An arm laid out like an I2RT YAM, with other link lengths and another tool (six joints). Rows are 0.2 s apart.
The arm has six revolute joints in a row. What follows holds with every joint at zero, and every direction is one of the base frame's.
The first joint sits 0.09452 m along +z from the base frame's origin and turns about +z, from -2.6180 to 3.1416 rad.
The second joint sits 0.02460 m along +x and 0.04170 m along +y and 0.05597 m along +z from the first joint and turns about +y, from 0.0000 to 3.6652 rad.
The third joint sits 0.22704 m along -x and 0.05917 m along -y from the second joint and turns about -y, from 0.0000 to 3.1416 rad.
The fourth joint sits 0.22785 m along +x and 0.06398 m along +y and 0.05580 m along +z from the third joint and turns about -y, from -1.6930 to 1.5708 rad.
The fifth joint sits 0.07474 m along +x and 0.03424 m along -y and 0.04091 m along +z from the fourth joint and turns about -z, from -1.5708 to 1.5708 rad.
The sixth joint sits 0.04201 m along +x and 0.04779 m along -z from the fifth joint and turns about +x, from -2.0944 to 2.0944 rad.
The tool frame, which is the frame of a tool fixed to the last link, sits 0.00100 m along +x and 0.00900 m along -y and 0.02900 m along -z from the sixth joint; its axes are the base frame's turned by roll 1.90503, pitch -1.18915 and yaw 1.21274 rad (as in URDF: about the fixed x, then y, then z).
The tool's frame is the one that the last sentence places.
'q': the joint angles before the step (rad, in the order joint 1, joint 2, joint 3, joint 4, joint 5, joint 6). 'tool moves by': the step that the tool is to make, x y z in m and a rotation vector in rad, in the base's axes. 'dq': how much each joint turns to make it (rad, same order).
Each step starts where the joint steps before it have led.
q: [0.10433, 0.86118, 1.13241, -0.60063, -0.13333, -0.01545]
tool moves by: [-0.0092, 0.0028, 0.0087, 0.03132, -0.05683, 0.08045]
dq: [0.00017, -0.04486, 0.00168, 0.01335, -0.08413, 0.00043]
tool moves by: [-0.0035, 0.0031, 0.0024, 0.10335, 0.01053, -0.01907]
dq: [0.00008, -0.01328, -0.00023, 0.01100, -0.00795, 0.10797]
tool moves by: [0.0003, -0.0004, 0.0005, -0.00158, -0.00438, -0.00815]
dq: [-0.00048, -0.00001, 0.00033, 0.00383, 0.00793, -0.00012]
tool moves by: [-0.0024, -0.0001, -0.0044, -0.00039, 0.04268, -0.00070]
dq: [0.00009, 0.00135, 0.00010, -0.04033, -0.00029, 0.00421]
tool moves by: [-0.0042, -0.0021, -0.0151, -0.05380, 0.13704, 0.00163]
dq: [-0.00012, 0.02368, 0.00226, -0.12852, 0.01211, -0.03821]
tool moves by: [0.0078, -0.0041, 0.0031, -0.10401, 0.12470, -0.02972]
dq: [0.00038, 0.11085, 0.10771, -0.14293, 0.07014, -0.06544]
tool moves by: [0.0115, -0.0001, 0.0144, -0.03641, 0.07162, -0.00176]
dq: [0.00085, 0.11780, 0.14623, -0.10626, 0.01876, -0.02206]
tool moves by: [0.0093, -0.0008, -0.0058, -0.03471, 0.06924, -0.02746]
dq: [0.00006, 0.06082, 0.02371, -0.03573, 0.03856, -0.00338]
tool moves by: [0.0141, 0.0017, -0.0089, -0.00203, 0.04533, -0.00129]
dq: [0.00043, 0.06046, 0.00329, 0.01213, -0.00063, 0.00320]
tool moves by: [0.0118, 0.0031, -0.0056, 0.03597, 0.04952, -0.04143]
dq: [0.00065, 0.06156, 0.02378, -0.00302, 0.00019, 0.05894]
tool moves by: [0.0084, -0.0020, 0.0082, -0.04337, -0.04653, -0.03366]
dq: [-0.00042, 0.02597, 0.04354, 0.02361, 0.05758, -0.00995]
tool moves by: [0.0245, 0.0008, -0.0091, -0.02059, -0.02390, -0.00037]
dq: [-0.00261, 0.07039, 0.00095, 0.09081, 0.01427, -0.01815]
